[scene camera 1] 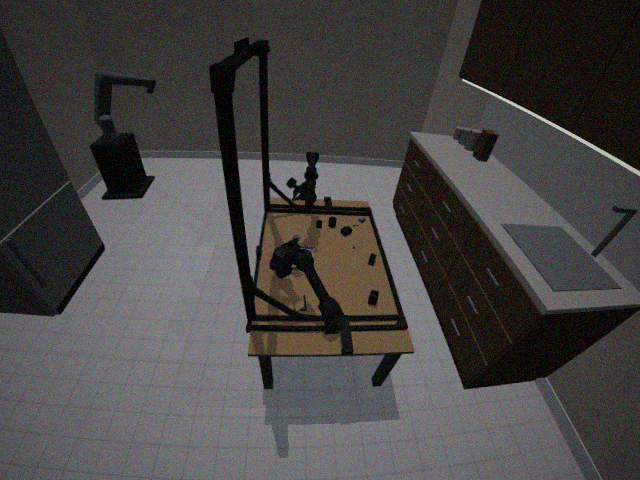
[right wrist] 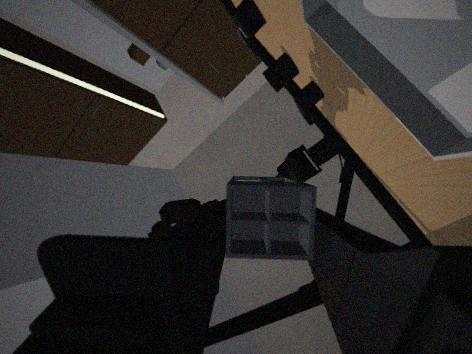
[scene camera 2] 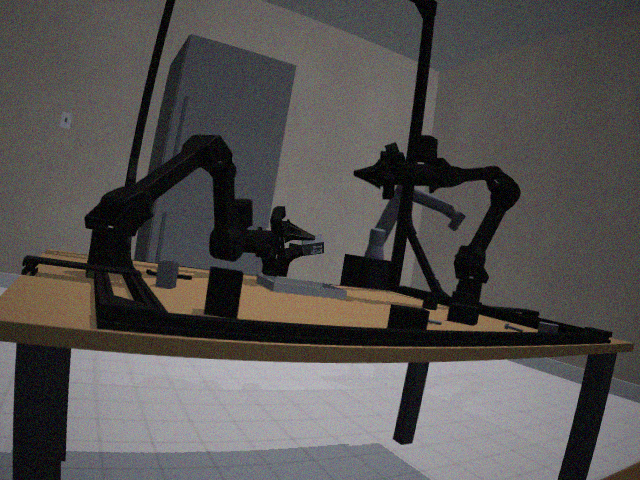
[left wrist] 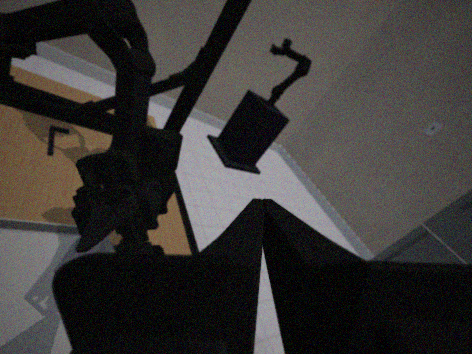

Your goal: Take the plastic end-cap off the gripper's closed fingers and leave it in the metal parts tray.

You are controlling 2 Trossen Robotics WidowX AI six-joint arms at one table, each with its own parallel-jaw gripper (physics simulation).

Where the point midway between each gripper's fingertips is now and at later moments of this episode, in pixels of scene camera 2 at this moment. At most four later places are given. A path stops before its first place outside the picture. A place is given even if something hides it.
My left gripper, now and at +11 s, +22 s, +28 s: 353, 173; 353, 173; 353, 173; 344, 170
My right gripper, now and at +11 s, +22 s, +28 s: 315, 244; 318, 250; 302, 229; 302, 229
